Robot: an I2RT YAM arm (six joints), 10 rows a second.
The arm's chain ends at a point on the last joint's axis. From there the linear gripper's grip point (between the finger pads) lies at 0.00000 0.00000 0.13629 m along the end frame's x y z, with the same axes.
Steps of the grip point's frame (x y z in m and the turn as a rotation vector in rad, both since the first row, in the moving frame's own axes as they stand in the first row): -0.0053, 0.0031, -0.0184, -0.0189, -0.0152, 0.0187; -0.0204, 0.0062, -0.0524, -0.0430, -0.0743, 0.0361; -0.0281, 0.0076, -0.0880, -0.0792, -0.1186, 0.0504; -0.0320, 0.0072, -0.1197, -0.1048, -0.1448, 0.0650; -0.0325, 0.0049, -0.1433, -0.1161, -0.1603, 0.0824; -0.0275, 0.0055, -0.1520, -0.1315, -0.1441, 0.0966; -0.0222, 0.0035, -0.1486, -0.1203, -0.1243, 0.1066; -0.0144, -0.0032, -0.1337, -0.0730, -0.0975, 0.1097
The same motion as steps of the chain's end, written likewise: -0.0032, 0.0005, -0.0184, -0.0189, -0.0152, 0.0187; -0.0102, 0.0005, -0.0519, -0.0430, -0.0743, 0.0361; -0.0117, -0.0027, -0.0866, -0.0792, -0.1186, 0.0504; -0.0119, -0.0064, -0.1175, -0.1048, -0.1448, 0.0650; -0.0102, -0.0099, -0.1406, -0.1161, -0.1603, 0.0824; -0.0072, -0.0113, -0.1494, -0.1315, -0.1441, 0.0966; -0.0045, -0.0119, -0.1466, -0.1203, -0.1243, 0.1066; -0.0006, -0.0124, -0.1327, -0.0730, -0.0975, 0.1097
